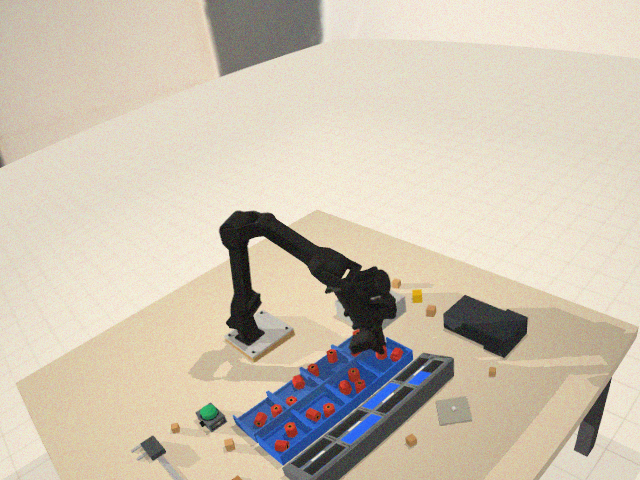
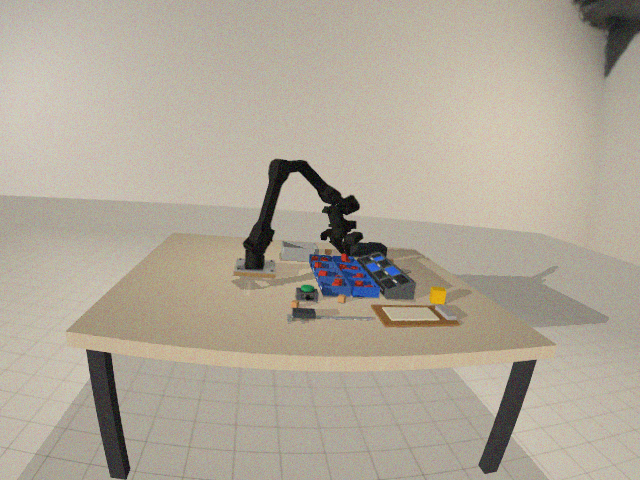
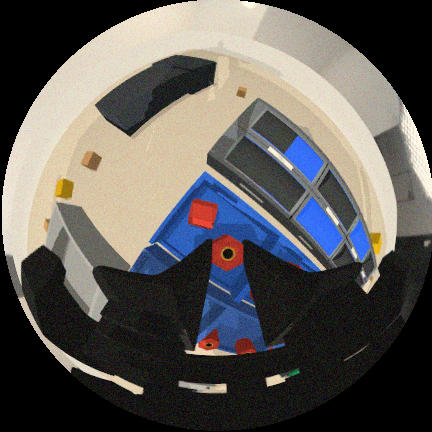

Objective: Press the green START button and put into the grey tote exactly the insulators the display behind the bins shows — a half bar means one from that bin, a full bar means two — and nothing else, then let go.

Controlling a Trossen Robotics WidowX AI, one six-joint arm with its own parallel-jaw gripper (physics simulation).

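Places are measured from the arm's base along level axes (x back, y right, z up), in centimetres.
Pixels of known places: gripper, between the fingertips: (image 1: 383, 350) (image 2: 346, 255) (image 3: 226, 244); arm's base, origin of its link: (image 1: 249, 335) (image 2: 253, 266).
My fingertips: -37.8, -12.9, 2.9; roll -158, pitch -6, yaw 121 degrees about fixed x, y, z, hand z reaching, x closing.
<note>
For each thing: its top centre in the pictures, then the offset to it from my fingertips, as dx, dy, dz. "*": a spot on its surface instead.
- grey tote, centre of its top: (image 3: 61, 276) (image 1: 369, 298) (image 2: 299, 245) +16.5, -14.7, +0.3
- green START button, centre of its top: (image 1: 207, 409) (image 2: 307, 285) (image 3: 296, 373) +23.0, +39.2, -1.1
- dark box, centre of its top: (image 3: 152, 72) (image 1: 484, 315) (image 2: 363, 243) -15.3, -23.5, +0.5
- yellow cube, centre of its top: (image 3: 58, 186) (image 1: 417, 292) +8.7, -26.5, -2.4
- grey plate, centre of its top: (image 1: 453, 409) -23.1, +4.2, -4.5
- caliper-like tool, centre of its top: (image 1: 160, 466) (image 2: 331, 313) +19.7, +57.1, -3.2
- framed board, a spot on its surface: (image 2: 379, 315) * +5.0, +55.4, -4.5
My gripper (image 1: 381, 349) (image 2: 344, 253) (image 3: 226, 244) is shut on a red insulator (image 1: 381, 353) (image 2: 344, 257) (image 3: 227, 241), held low over the end bin nearest the dark box. Another red insulator (image 1: 395, 354) (image 3: 202, 213) lies in that bin. The blue bins (image 1: 310, 439) (image 2: 364, 292) (image 3: 175, 237) hold several more. The display (image 1: 448, 367) (image 2: 405, 293) (image 3: 218, 156) shows blue bars, some half, some filling their cells. The grey tote (image 1: 341, 310) (image 2: 298, 252) (image 3: 72, 255) stands beyond the gripper; its inside is hidden. The green START button (image 1: 208, 411) (image 2: 307, 288) stands beside the bins.
A dark box (image 1: 483, 325) (image 2: 374, 249) (image 3: 155, 95) stands past the bins' end. Small wooden cubes, a yellow cube (image 1: 417, 296) (image 3: 64, 189), a grey plate (image 1: 447, 412), a caliper-like tool (image 1: 152, 447) (image 2: 303, 313) and a framed board (image 2: 379, 315) lie around.
</note>
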